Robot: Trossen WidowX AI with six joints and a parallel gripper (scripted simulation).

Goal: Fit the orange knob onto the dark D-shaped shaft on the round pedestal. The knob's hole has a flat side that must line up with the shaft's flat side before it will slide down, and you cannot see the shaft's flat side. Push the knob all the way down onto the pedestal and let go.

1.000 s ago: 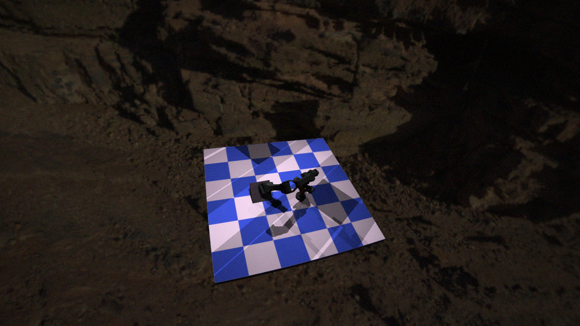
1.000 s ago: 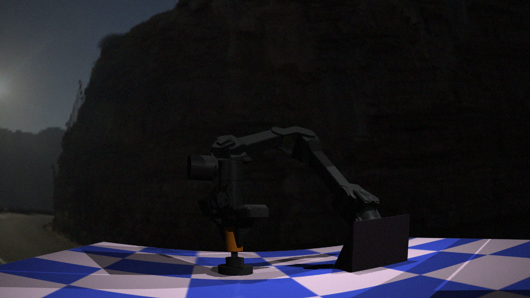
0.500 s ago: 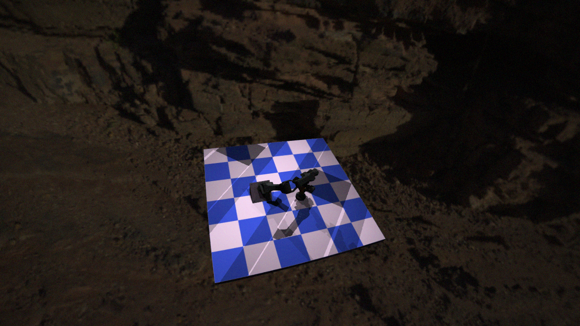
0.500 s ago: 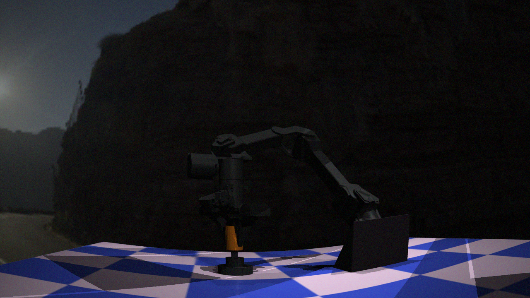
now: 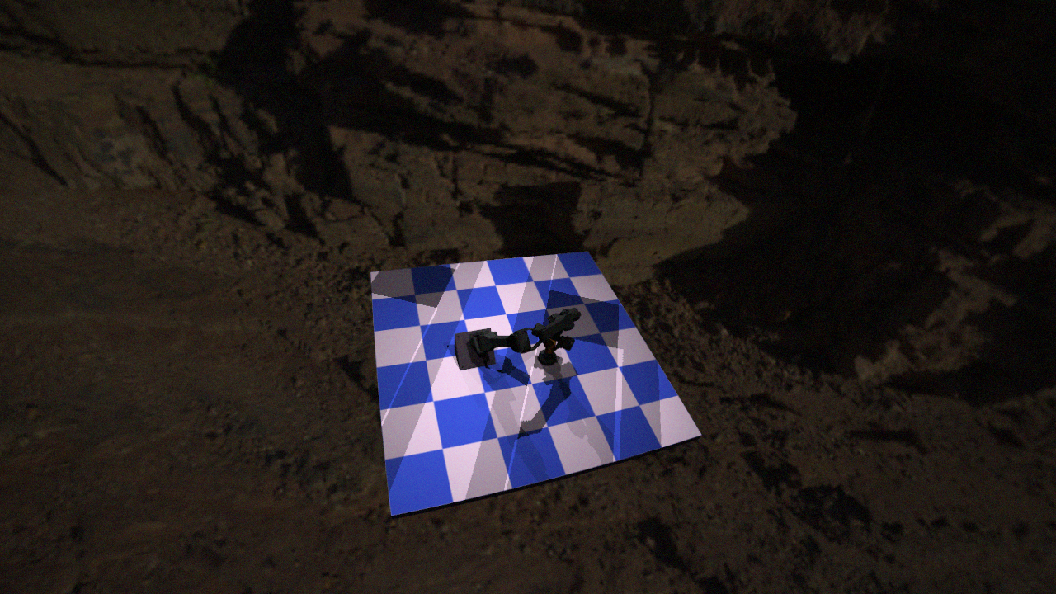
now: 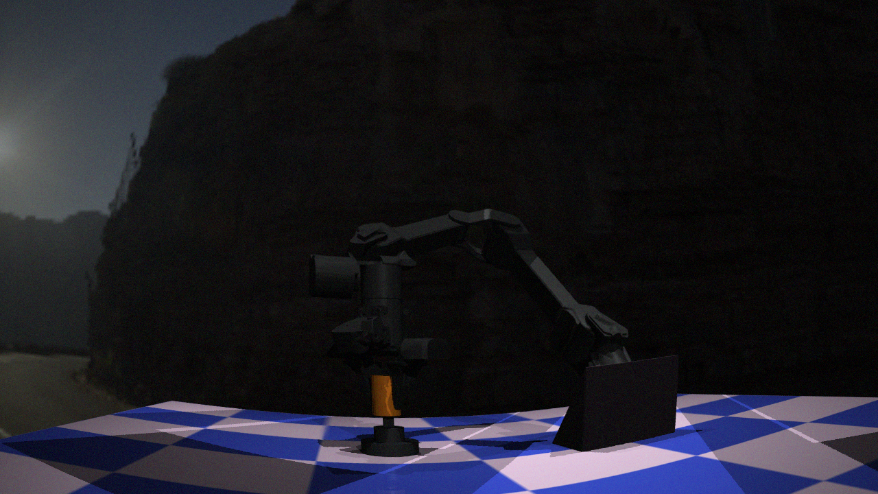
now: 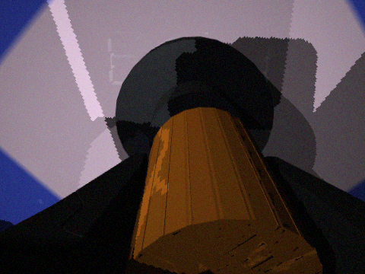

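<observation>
The orange knob is 20 mm above my gripper tip. The rest, counted from my gripper tip: pedestal 40 mm below.
</observation>
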